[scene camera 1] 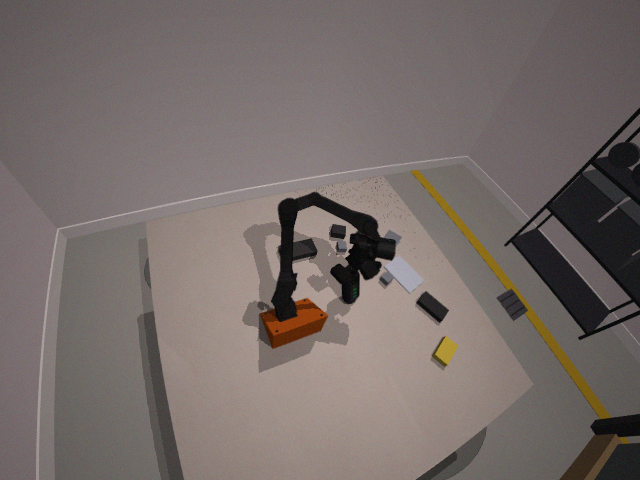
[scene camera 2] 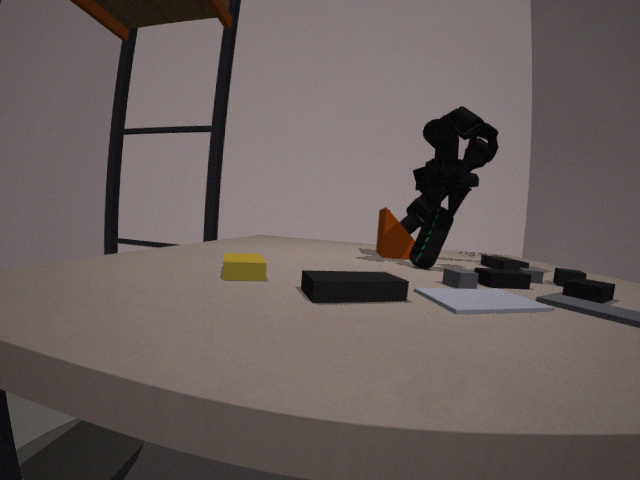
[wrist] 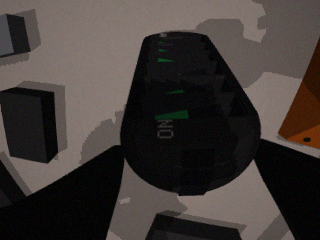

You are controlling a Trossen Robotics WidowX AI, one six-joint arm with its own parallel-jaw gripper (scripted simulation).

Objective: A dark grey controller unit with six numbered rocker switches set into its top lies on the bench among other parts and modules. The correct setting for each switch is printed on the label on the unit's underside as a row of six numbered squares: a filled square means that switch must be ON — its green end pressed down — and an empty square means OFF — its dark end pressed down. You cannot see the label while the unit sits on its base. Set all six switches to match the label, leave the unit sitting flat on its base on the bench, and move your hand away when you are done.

Labels:
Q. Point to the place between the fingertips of the gripper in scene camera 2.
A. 441, 217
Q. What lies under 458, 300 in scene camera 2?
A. A pale flat sheet.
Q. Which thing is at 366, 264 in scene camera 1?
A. The gripper.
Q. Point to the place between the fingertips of the gripper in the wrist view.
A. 189, 150

